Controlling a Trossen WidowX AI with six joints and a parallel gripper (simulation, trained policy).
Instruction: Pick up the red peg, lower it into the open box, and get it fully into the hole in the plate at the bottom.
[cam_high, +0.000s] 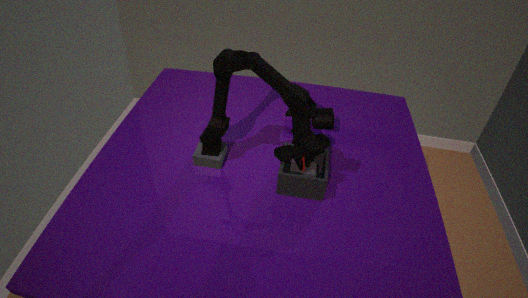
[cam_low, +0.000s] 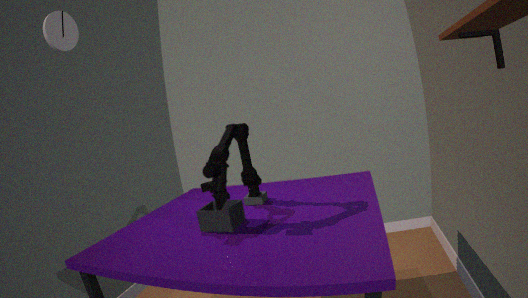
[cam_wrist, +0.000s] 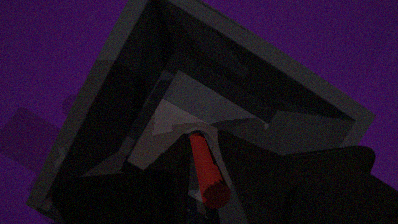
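Right now my gripper tip is 10 mm to the right of the red peg and 10 mm past it. Also, from my gripper tip: grey box 40 mm below, 10 mm to the left; pale plate 20 mm below, 10 mm to the left.
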